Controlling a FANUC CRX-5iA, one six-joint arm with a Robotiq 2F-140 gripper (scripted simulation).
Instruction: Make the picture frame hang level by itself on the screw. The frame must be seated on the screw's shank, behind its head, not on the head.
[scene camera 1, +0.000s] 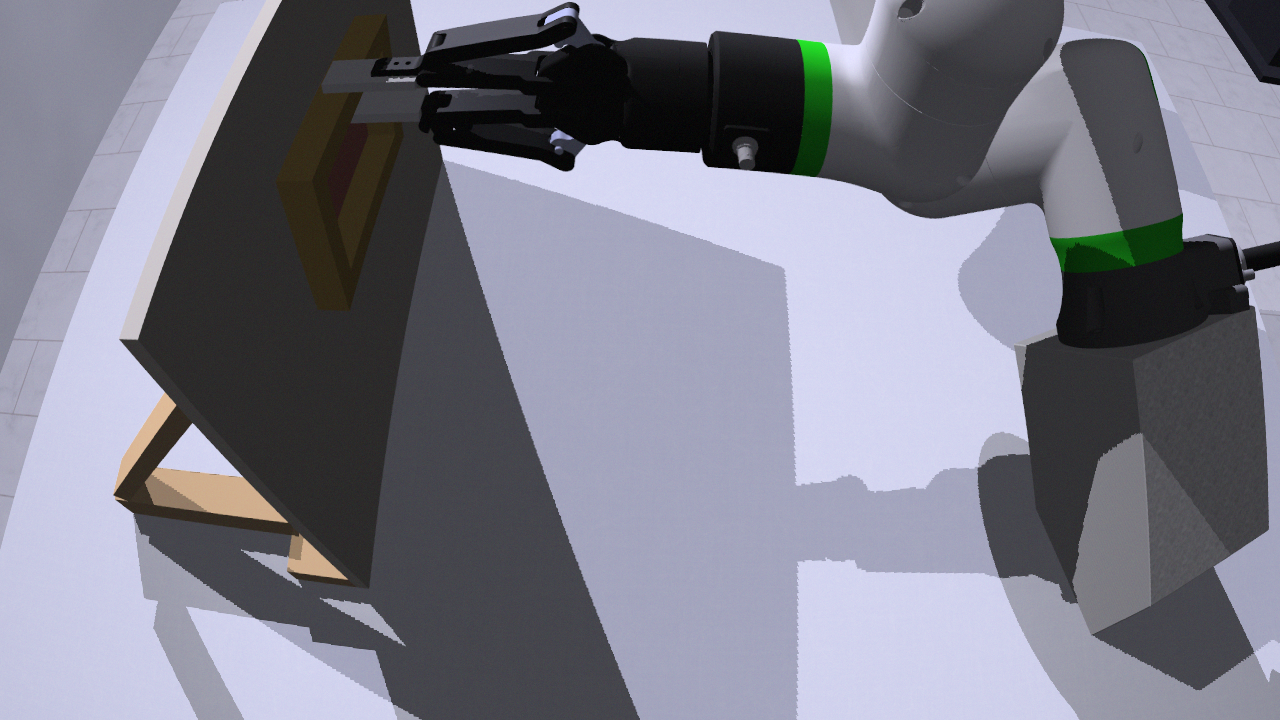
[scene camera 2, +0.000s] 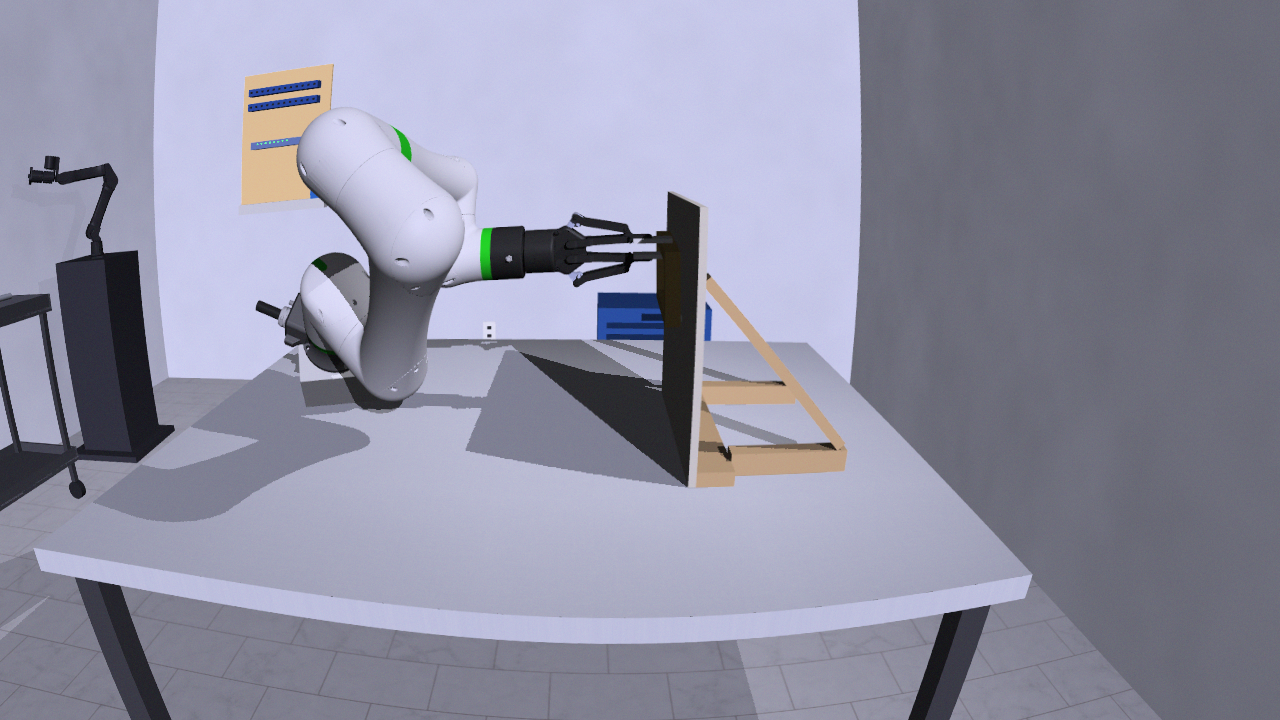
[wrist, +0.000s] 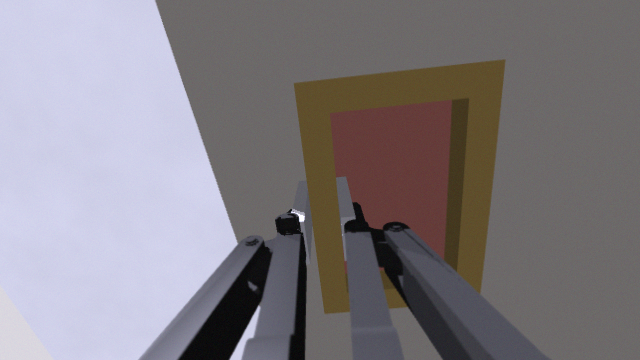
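Visible here are my gripper (scene camera 1: 331, 92), a picture frame (scene camera 1: 357, 183) and a dark wall board (scene camera 1: 298, 400). Also seen are the picture frame (scene camera 2: 668, 271), my gripper (scene camera 2: 671, 247) and the dark wall board (scene camera 2: 683, 347). At the wrist, the view contains my gripper (wrist: 324, 195), the picture frame (wrist: 411, 153) and the dark wall board (wrist: 554, 267).
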